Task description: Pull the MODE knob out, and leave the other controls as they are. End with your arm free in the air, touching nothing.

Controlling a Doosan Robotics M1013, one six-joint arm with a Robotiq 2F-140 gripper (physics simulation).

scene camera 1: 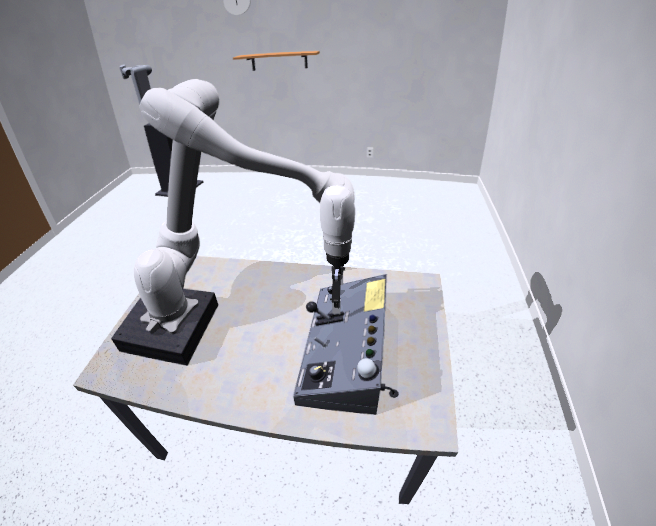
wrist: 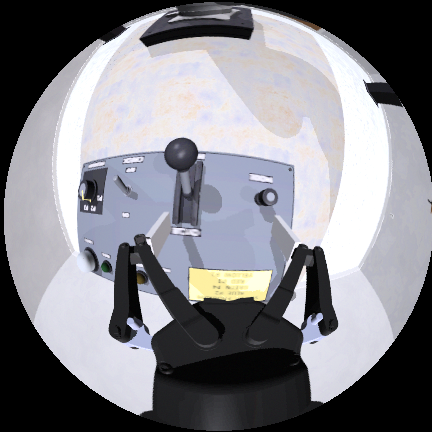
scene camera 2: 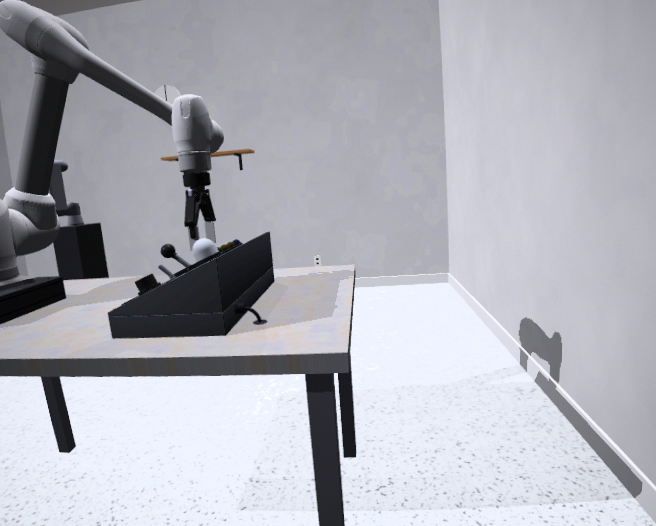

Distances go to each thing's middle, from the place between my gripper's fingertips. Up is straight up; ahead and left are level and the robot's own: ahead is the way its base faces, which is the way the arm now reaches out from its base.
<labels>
Right now the ball-topped lever (wrist: 180, 153) is 5 cm behind my hand, 7 cm to the right of it and 2 cm below it. The rest, counted from my hand: sloped grey control panel (scene camera 2: 208, 298) 8 cm ahead, 10 cm to the right, 4 cm below.
</labels>
